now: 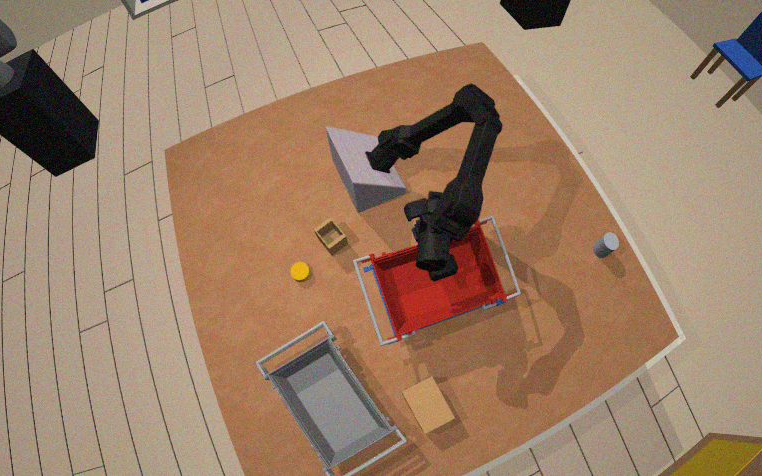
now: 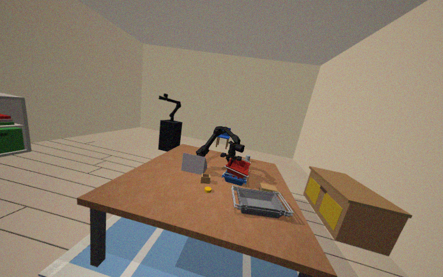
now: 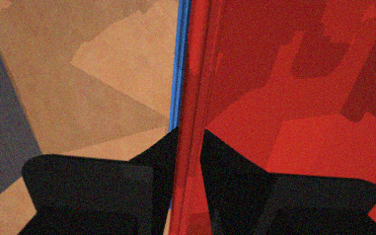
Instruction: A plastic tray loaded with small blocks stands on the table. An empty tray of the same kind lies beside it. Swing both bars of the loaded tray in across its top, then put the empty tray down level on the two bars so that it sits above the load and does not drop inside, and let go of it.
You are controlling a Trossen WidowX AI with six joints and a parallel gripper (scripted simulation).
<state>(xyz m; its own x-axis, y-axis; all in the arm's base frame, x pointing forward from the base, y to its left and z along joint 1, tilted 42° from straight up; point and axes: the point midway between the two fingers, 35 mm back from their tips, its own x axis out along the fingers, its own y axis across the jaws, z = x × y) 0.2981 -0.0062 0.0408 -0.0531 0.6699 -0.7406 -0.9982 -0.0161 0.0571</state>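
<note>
My gripper tip is 8 cm short of the red tray and 2 cm below it. Also, from my gripper tip: yellow disc 9 cm behind, 31 cm to the right, 9 cm below; then cardboard box 15 cm behind, 20 cm to the right, 9 cm below; then tan block 35 cm ahead, 12 cm to the right, 7 cm below.
</note>
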